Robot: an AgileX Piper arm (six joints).
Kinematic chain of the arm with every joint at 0, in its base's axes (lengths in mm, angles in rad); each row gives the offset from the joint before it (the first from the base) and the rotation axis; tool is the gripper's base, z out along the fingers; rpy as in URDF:
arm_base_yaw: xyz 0 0 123 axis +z
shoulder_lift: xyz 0 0 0 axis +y
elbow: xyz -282.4 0 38.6 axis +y
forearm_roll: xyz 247.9 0 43.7 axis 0.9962 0 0.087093
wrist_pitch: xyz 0 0 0 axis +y
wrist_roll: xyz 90.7 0 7.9 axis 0.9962 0 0.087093
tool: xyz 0 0 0 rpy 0 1.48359 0
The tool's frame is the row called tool.
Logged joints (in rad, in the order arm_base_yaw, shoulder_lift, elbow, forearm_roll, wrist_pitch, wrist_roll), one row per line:
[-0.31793, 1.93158, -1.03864, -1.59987, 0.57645, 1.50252]
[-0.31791, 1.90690, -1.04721, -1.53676, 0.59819, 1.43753]
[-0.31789, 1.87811, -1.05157, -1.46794, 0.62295, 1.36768]
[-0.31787, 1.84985, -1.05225, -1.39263, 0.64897, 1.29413]
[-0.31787, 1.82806, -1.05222, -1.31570, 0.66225, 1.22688]
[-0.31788, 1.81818, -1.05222, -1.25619, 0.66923, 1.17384]
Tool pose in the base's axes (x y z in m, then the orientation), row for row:
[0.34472, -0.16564, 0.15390, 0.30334, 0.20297, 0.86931, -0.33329]
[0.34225, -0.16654, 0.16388, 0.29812, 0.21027, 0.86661, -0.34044]
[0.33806, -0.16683, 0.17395, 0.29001, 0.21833, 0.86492, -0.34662]
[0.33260, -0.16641, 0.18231, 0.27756, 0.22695, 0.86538, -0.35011]
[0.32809, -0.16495, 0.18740, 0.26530, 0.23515, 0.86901, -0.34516]
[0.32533, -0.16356, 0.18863, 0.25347, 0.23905, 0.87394, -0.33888]
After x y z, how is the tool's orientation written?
As a quaternion, w x y z.
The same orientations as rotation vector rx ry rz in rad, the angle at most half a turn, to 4 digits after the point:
[0.5379, 2.3037, -0.8832]
[0.5587, 2.3026, -0.9045]
[0.5825, 2.3074, -0.9247]
[0.6093, 2.3232, -0.9399]
[0.6352, 2.3475, -0.9324]
[0.6497, 2.3752, -0.9210]

